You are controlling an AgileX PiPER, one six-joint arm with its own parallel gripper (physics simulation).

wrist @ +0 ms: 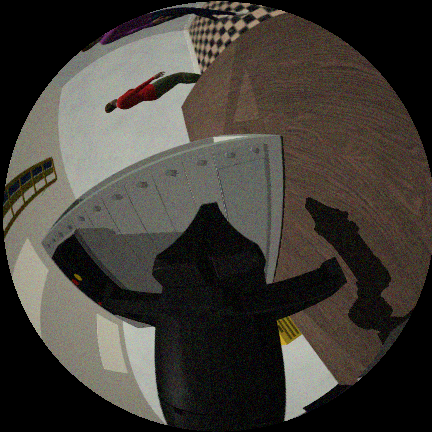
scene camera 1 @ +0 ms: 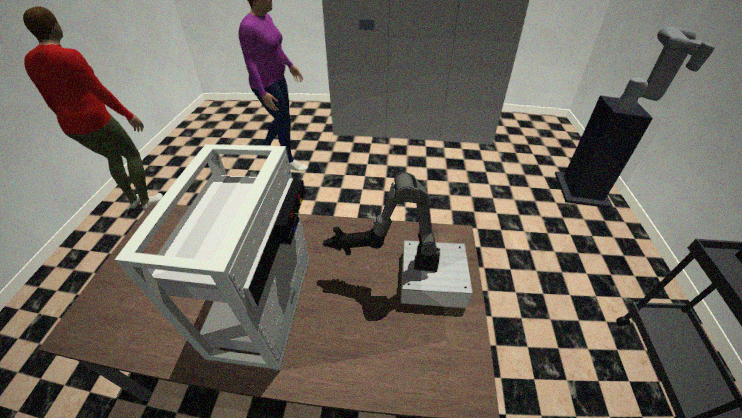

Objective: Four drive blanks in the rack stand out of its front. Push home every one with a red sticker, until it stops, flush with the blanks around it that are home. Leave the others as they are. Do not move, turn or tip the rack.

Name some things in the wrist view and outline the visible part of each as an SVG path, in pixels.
My gripper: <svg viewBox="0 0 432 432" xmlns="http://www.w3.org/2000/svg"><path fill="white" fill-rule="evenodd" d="M201 204L185 231L172 244L155 256L151 273L162 285L161 293L122 289L114 283L106 282L101 306L117 315L155 325L155 381L157 393L162 400L177 408L191 412L231 414L263 406L279 397L285 390L283 356L276 320L301 311L331 296L347 280L336 258L332 257L322 262L319 268L266 284L264 277L265 257L258 244L243 236L226 220L217 202Z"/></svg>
A rack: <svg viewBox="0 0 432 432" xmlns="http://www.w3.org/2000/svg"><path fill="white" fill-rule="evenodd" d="M281 134L216 135L184 143L145 157L111 174L76 198L57 218L40 243L64 276L98 306L137 328L155 327L155 325L117 315L101 306L106 282L114 283L122 289L161 293L162 285L151 273L155 256L172 244L185 231L201 204L217 202L226 220L243 236L258 244L265 257L264 277L266 284L272 283L282 216Z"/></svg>
